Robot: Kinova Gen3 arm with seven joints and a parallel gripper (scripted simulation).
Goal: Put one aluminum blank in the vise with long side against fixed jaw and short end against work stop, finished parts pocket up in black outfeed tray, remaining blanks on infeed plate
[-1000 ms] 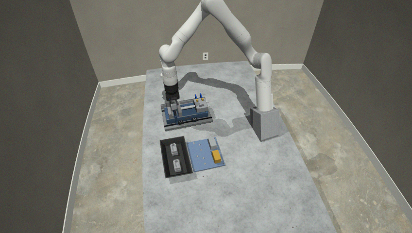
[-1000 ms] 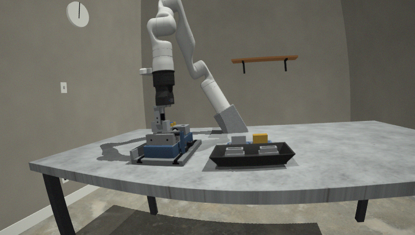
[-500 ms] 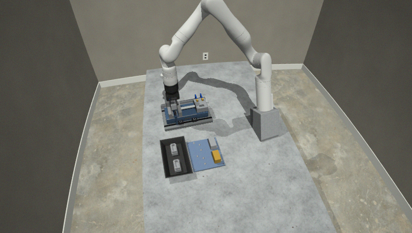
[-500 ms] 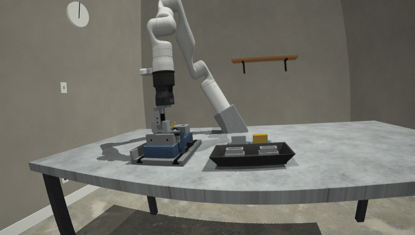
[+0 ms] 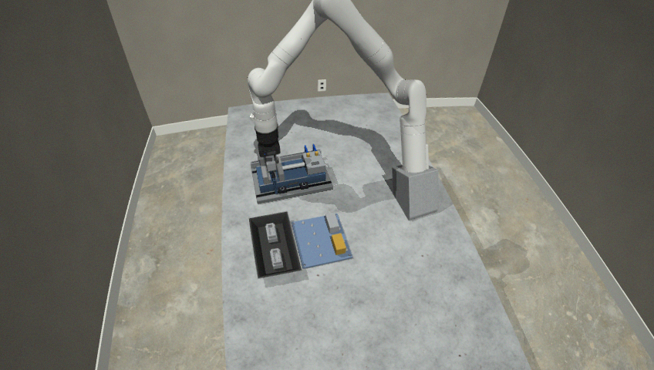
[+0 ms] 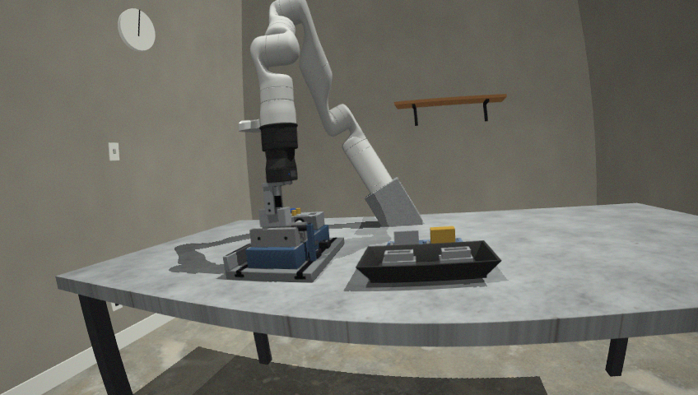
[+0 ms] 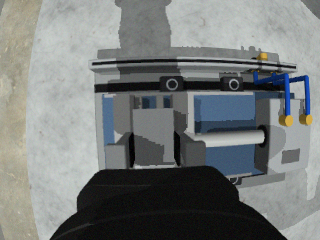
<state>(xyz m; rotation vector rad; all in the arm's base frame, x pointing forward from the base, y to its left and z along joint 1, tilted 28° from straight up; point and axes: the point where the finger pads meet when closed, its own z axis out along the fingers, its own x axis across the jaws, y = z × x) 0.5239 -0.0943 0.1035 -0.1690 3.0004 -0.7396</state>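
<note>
Now: hand 70 mm past the vise and 100 mm above it. Round my hand: yellow brass blank: 200 mm behind, 340 mm to the left, 120 mm below.
</note>
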